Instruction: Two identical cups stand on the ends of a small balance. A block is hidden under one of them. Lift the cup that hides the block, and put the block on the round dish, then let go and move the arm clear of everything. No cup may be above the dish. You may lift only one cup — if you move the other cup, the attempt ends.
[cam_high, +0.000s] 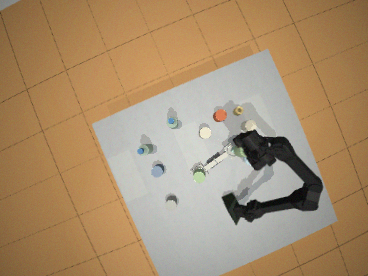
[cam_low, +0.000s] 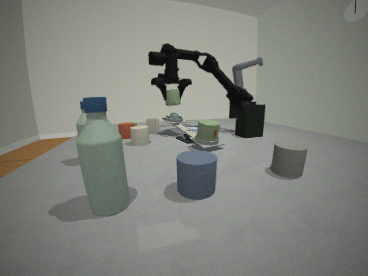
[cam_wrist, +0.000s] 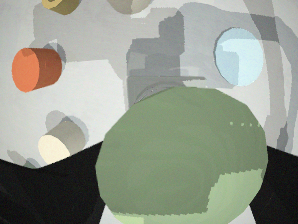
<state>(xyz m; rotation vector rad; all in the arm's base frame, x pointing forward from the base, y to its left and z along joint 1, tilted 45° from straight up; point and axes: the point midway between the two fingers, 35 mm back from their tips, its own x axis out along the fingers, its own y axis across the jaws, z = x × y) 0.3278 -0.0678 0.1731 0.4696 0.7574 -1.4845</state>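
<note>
My gripper tip is now 10 mm to the right of the teal block and 80 mm above it. Round my gripper tip: white balance 20 mm behind, 140 mm to the left, 140 mm below; orange cylinder 200 mm ahead, 30 mm to the right, 130 mm below; pale blue round dish 120 mm behind, 90 mm to the right, 160 mm below.
</note>
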